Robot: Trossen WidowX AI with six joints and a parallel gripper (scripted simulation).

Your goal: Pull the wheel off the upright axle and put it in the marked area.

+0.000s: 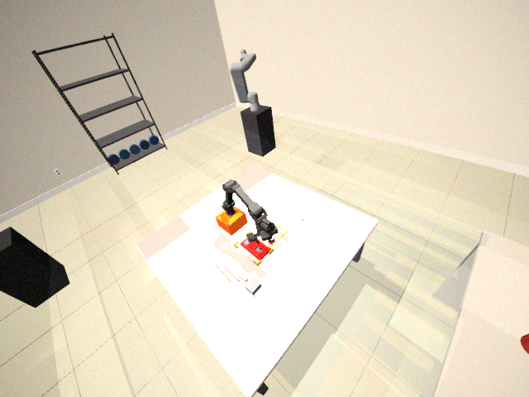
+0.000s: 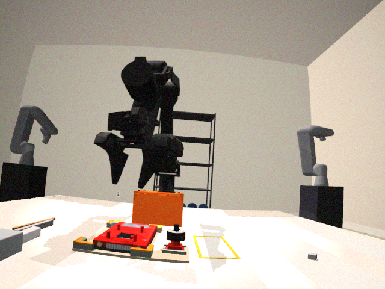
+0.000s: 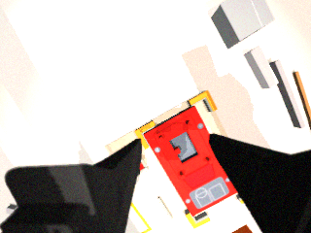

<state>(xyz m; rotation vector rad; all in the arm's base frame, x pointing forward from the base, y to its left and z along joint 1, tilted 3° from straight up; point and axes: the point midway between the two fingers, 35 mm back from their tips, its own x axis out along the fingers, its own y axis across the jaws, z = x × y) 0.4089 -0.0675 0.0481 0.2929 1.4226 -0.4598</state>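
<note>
My gripper tip is 4 cm past the black wheel, 10 cm to the right of it and 10 cm above it. The rest, counted from my gripper tip: orange rod: 15 cm behind, 27 cm to the right, 13 cm below; grey block: 8 cm ahead, 21 cm to the right, 12 cm below; small grey cube: 1 cm ahead, 39 cm to the left, 13 cm below.
</note>
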